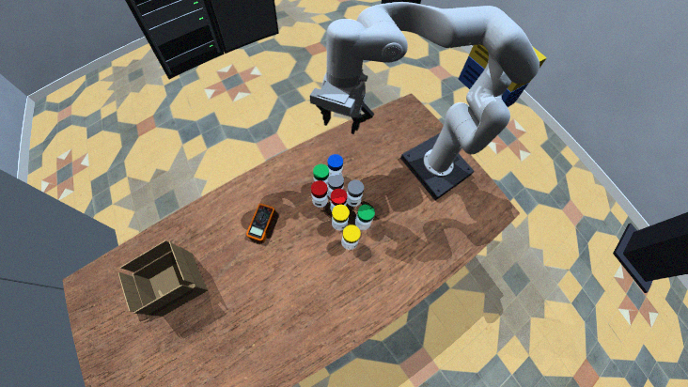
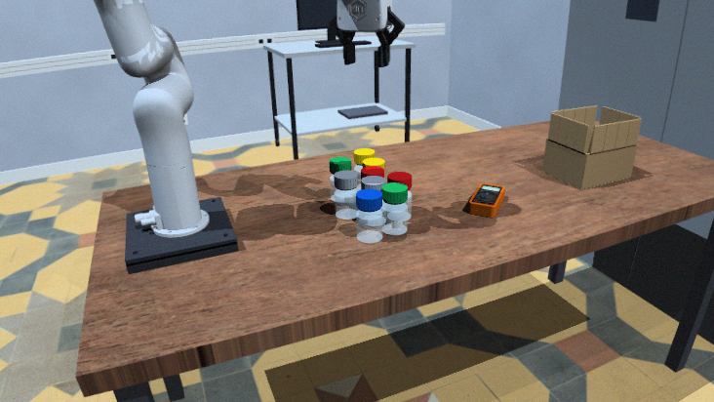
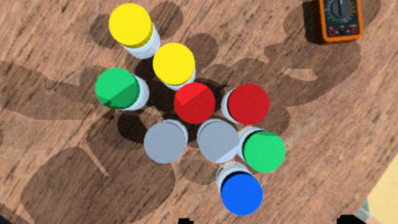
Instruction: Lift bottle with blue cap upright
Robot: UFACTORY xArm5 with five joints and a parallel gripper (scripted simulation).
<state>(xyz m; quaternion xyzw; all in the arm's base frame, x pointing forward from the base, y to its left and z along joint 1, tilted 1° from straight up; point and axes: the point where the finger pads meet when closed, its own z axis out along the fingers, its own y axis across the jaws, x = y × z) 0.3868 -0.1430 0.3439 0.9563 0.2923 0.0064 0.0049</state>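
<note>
The blue-capped bottle is 320 mm below my hand, 50 mm to the right of it and 20 mm behind it. From my hand the other things lie so: cardboard box 700 mm ahead, 300 mm below.
</note>
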